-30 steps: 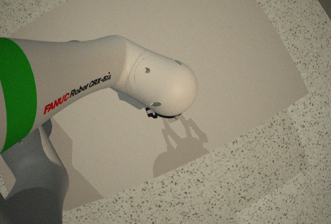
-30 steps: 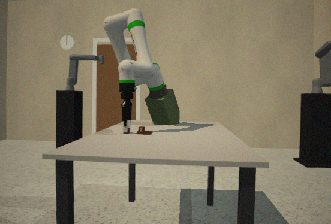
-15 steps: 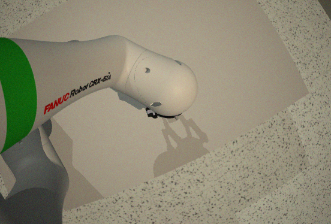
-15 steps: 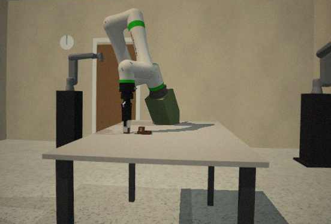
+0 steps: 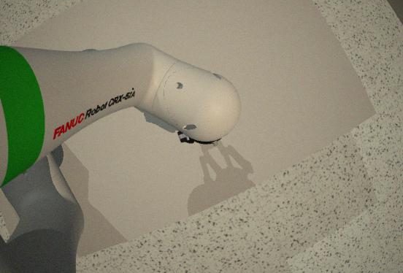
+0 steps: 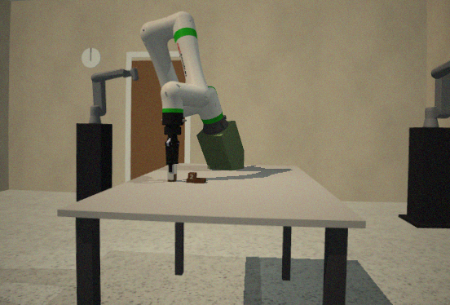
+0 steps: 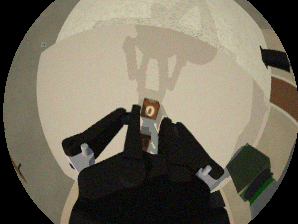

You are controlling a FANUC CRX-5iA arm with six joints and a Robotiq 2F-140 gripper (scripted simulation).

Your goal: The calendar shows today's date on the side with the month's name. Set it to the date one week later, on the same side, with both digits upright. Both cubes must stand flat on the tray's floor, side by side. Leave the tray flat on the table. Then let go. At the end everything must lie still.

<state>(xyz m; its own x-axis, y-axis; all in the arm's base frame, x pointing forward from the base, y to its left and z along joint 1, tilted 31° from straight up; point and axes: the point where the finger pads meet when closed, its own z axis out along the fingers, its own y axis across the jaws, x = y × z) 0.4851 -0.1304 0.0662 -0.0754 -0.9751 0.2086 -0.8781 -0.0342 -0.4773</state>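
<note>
My gripper is now 10 mm short of the brown tray, 110 mm to the right of it and 30 mm above it.
</note>
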